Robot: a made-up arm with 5 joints. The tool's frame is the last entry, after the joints.
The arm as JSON. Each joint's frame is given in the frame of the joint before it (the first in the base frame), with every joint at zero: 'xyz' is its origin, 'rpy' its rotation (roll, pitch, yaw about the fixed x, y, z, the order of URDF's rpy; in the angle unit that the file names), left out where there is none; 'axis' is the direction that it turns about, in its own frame. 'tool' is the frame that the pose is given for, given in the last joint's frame.
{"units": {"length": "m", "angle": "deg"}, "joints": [
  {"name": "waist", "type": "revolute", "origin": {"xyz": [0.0, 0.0, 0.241], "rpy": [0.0, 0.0, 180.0]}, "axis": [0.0, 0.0, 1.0]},
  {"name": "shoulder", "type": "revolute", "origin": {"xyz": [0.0, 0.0, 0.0], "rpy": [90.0, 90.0, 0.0]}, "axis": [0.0, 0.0, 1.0]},
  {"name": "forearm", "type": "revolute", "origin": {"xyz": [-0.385, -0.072, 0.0], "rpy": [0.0, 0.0, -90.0]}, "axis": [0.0, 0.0, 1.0]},
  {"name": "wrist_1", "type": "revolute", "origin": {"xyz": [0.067, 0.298, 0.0], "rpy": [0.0, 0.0, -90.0]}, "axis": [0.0, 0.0, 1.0]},
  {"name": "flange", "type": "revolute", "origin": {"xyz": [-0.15, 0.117, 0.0], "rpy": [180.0, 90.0, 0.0]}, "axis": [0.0, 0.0, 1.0]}
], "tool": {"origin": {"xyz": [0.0, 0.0, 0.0], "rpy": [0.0, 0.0, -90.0]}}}
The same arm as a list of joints. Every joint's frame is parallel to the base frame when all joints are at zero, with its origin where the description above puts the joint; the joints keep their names.
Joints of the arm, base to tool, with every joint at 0 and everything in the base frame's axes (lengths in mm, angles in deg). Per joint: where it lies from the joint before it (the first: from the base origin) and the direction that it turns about. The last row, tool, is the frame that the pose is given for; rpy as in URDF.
waist: axis +z origin 0 0 241
shoulder: axis +y origin 0 0 0
forearm: axis +y origin 72 0 385
wrist_1: axis +y origin 67 0 -298
flange: axis -z origin 117 0 -150
tool: origin 0 0 0 rpy 180 0 0

